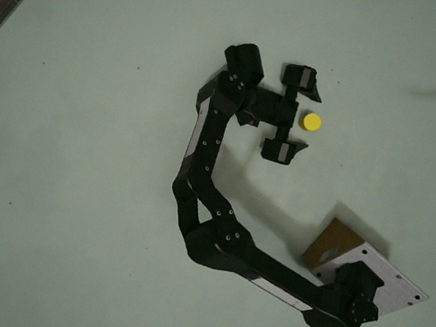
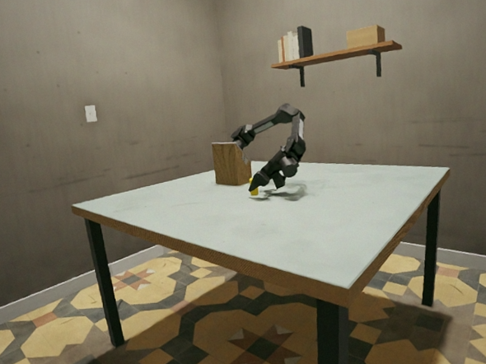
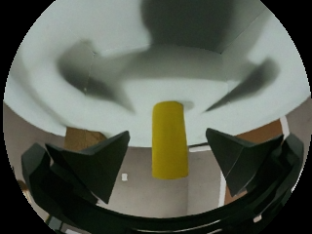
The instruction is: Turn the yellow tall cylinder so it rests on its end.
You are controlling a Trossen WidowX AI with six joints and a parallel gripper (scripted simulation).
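Right now the yellow tall cylinder is 10 mm behind my hand, 10 mm to the right of it and 20 mm below it.
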